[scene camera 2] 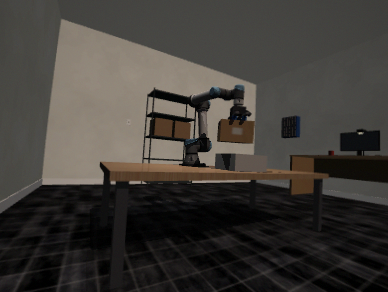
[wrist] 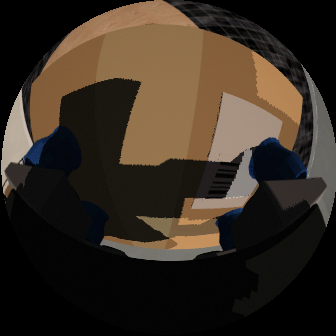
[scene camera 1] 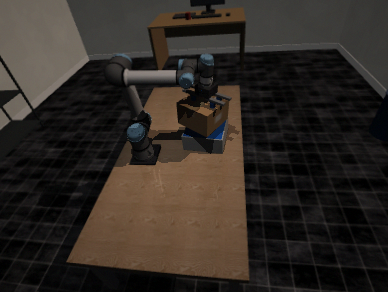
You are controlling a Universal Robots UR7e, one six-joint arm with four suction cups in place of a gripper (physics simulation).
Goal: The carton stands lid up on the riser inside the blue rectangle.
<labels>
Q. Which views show the grey riser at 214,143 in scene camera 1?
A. Scene camera 2 and scene camera 1 only.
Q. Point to a brown cardboard carton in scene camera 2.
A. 234,131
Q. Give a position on a brown cardboard carton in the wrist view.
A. At 167,116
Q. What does my suction head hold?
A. A brown cardboard carton.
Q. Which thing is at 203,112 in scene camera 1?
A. A brown cardboard carton.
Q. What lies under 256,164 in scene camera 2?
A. A grey riser.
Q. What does the grey riser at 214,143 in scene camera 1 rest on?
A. The table.
</labels>
